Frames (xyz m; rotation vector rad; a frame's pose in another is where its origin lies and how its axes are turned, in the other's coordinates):
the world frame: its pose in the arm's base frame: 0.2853 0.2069 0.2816 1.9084 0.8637 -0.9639
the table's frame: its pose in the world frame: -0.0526 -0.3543 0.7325 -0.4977 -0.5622 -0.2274
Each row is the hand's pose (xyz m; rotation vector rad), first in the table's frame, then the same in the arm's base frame.
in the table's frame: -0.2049 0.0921 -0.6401 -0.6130 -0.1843 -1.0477
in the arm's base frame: -0.1872 0.3840 -0.0527 -0.0853 1.6003 -1.6557
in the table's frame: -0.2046 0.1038 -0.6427 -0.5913 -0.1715 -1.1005
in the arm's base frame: -0.1756 0.3869 -0.0518 -0.0942 1.6317 -1.7018
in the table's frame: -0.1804 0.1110 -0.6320 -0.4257 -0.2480 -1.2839
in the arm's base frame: -0.1647 0.3699 -0.0704 -0.1379 1.5938 -1.9750
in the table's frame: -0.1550 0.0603 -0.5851 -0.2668 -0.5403 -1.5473
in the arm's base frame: -0.2112 0.3159 -0.0889 -0.4232 1.3652 -2.3405
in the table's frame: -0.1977 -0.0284 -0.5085 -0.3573 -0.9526 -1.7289
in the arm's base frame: -0.3066 0.2518 -0.0407 -0.9424 1.0576 -2.4150
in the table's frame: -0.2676 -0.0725 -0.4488 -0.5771 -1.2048 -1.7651
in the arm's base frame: -0.3623 0.2132 0.0355 -1.3006 0.9042 -2.2516
